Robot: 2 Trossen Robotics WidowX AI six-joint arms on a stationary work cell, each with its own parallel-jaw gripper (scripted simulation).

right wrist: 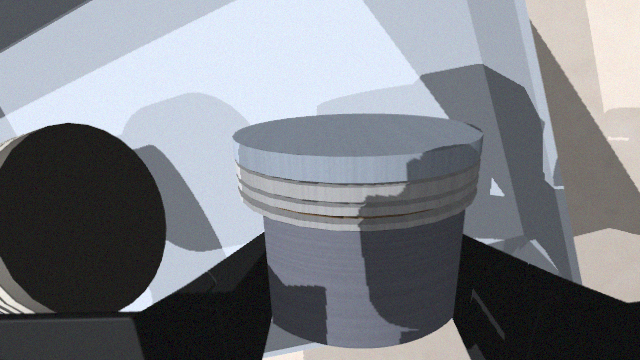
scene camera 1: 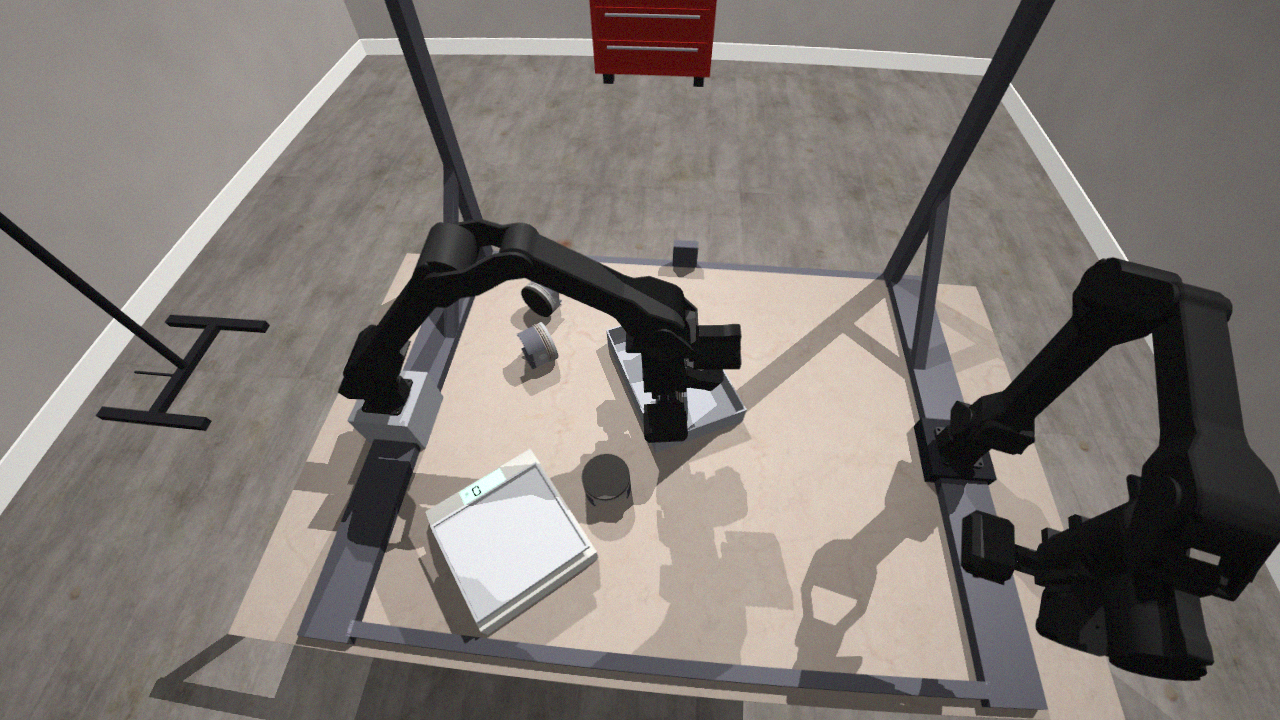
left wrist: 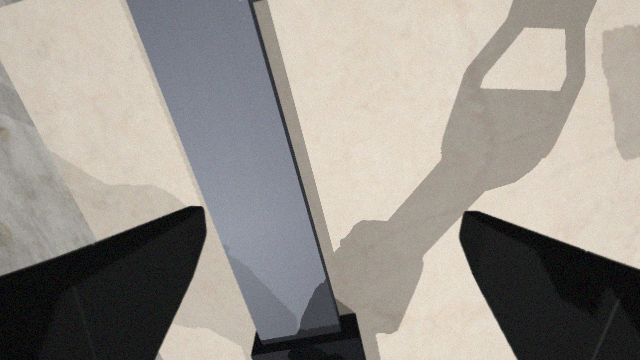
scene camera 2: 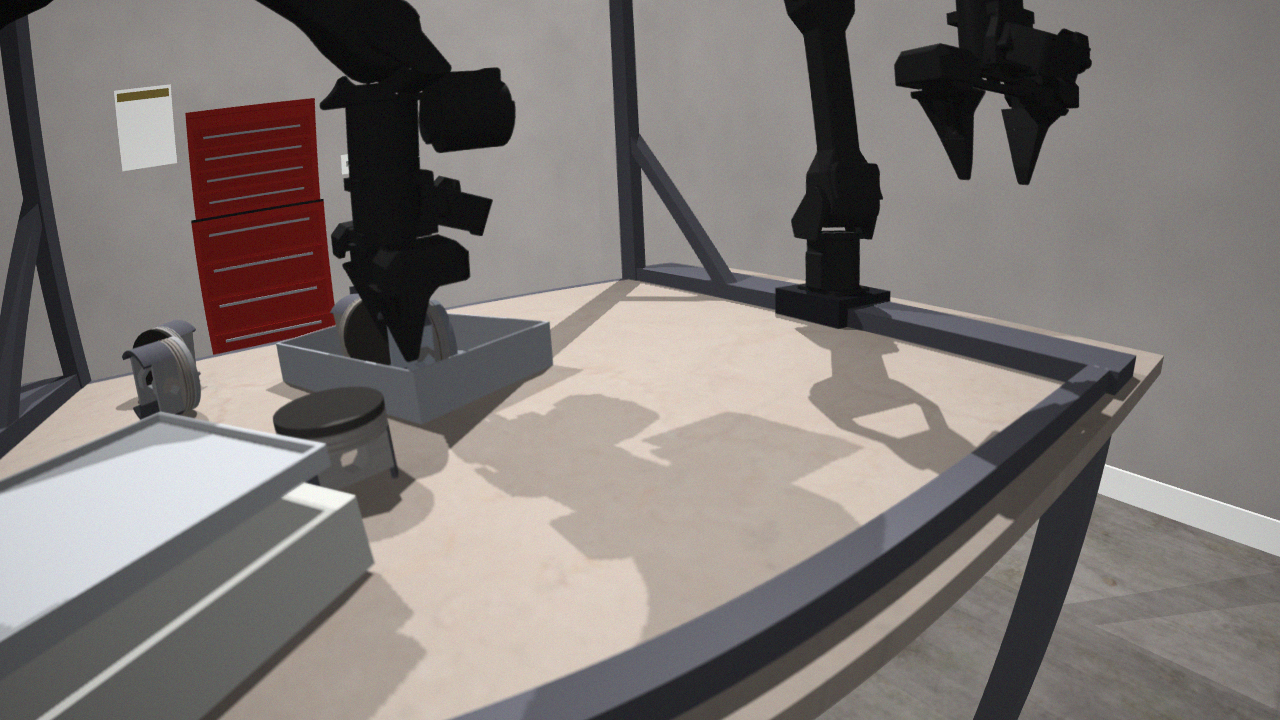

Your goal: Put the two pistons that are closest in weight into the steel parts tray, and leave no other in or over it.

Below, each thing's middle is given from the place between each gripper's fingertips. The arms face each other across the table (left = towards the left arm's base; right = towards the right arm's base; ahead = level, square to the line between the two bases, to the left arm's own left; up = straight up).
Right now the steel parts tray (scene camera 2: 507, 350) is 7 cm behind my right hand, 1 cm to the left of it and 6 cm below it. The rest, counted from my right hand: scale pan (scene camera 2: 94, 525) 24 cm ahead, 20 cm to the right, 2 cm below; then scale (scene camera 2: 190, 637) 23 cm ahead, 21 cm to the right, 4 cm below.
Right now the steel parts tray is 350 mm behind my left hand, 400 mm to the right of it and 190 mm below it. Round my left hand: scale pan 40 mm behind, 610 mm to the right, 150 mm below; scale 50 mm behind, 620 mm to the right, 160 mm below.
